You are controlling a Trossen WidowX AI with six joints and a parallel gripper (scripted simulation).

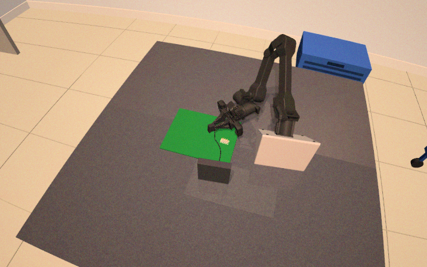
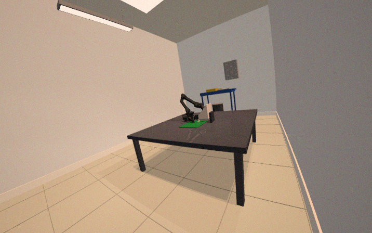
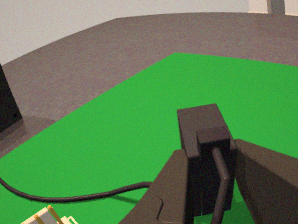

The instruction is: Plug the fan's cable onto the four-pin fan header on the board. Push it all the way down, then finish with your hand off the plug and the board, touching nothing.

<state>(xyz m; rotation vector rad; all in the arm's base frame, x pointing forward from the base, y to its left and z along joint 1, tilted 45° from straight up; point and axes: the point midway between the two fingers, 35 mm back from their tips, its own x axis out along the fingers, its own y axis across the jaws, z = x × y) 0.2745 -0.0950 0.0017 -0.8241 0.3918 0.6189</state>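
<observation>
My gripper tip is 10 mm above the black plug. Also, from my gripper tip: green board: 40 mm ahead, 30 mm to the left, 50 mm below; dark grey fan block: 60 mm behind, 220 mm to the left, 20 mm above.
</observation>
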